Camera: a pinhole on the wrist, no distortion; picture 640 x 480 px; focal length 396.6 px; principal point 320.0 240.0 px. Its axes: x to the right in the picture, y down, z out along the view. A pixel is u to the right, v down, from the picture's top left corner.
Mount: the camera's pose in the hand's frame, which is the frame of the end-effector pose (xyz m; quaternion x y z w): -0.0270 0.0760 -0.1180 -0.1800 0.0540 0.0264 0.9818
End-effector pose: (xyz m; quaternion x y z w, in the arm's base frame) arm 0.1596 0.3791 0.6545 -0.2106 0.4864 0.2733 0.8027
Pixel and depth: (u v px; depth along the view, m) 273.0 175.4 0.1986
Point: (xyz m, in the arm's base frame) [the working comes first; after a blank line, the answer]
In the camera's frame: -0.0235 -0.0323 0.1986

0.1278 0.5093 0.7073
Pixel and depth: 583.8 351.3 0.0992
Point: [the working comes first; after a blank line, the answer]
In the camera's frame: 0.0660 0.0278 0.0992

0.0585 0.4701 0.5842
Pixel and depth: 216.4 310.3 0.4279
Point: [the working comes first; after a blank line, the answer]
In the camera's frame: -0.1118 0.0758 0.4279

0.1079 0.7412 0.8411
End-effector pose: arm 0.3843 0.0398 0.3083 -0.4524 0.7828 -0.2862 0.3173
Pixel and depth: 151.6 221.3 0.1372
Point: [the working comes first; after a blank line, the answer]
In the camera's frame: -0.0583 -0.0065 0.1372

0.3644 0.1500 0.2275
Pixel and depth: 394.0 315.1 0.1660
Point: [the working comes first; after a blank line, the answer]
In the camera's frame: 0.0310 0.0314 0.1660

0.3067 0.0914 0.1687
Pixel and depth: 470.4 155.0 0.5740
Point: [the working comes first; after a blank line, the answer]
In the camera's frame: 0.2177 -0.1230 0.5740

0.5223 -0.1816 -0.1541
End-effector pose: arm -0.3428 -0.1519 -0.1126 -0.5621 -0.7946 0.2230 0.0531
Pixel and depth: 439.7 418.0 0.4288
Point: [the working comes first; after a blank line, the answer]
In the camera's frame: 0.1294 0.1925 0.4288

-0.0971 0.0190 -0.4823
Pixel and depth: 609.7 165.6 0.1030
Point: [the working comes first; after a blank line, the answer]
In the camera's frame: 0.0752 -0.0193 0.1030

-0.2716 -0.0646 -0.1410
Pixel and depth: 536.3 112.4 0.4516
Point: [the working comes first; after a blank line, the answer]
In the camera's frame: 0.2463 -0.1453 0.4516

-0.4548 0.0308 -0.4931
